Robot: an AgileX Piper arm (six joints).
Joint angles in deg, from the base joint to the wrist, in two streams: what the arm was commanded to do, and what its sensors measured. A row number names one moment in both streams.
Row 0, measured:
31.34 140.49 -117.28 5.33 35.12 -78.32
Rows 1 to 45, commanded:
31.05 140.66 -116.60 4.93 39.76 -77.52
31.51 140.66 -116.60 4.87 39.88 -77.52
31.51 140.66 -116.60 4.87 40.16 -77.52
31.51 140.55 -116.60 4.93 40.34 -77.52
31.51 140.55 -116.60 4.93 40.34 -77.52
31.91 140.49 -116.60 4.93 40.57 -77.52
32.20 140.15 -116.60 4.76 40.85 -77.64
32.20 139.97 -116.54 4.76 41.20 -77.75
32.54 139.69 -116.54 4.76 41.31 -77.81
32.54 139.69 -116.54 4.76 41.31 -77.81
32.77 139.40 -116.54 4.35 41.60 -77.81
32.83 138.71 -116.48 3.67 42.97 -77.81
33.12 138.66 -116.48 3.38 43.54 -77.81
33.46 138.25 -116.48 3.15 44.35 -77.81
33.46 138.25 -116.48 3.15 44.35 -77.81
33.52 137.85 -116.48 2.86 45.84 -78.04
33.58 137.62 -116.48 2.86 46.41 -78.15
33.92 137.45 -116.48 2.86 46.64 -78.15
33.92 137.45 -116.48 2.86 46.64 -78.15
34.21 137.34 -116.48 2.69 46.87 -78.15
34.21 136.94 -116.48 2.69 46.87 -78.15
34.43 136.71 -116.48 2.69 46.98 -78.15
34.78 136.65 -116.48 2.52 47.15 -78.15
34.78 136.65 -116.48 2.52 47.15 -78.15
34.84 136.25 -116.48 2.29 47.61 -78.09
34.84 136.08 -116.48 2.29 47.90 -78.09
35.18 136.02 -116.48 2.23 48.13 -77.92
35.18 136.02 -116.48 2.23 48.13 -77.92
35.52 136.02 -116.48 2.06 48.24 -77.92
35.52 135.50 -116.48 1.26 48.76 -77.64
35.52 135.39 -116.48 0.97 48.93 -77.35
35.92 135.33 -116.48 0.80 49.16 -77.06
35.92 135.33 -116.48 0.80 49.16 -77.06
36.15 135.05 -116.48 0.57 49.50 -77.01
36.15 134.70 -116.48 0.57 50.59 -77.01
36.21 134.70 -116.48 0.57 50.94 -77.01
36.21 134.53 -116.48 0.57 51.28 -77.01
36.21 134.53 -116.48 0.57 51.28 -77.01
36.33 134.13 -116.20 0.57 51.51 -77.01
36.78 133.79 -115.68 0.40 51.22 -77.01
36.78 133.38 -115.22 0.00 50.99 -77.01
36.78 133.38 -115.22 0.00 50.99 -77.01
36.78 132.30 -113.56 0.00 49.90 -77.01
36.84 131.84 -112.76 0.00 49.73 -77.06
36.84 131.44 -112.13 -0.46 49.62 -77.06
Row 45, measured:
36.67 133.04 -114.08 0.00 48.82 -77.81
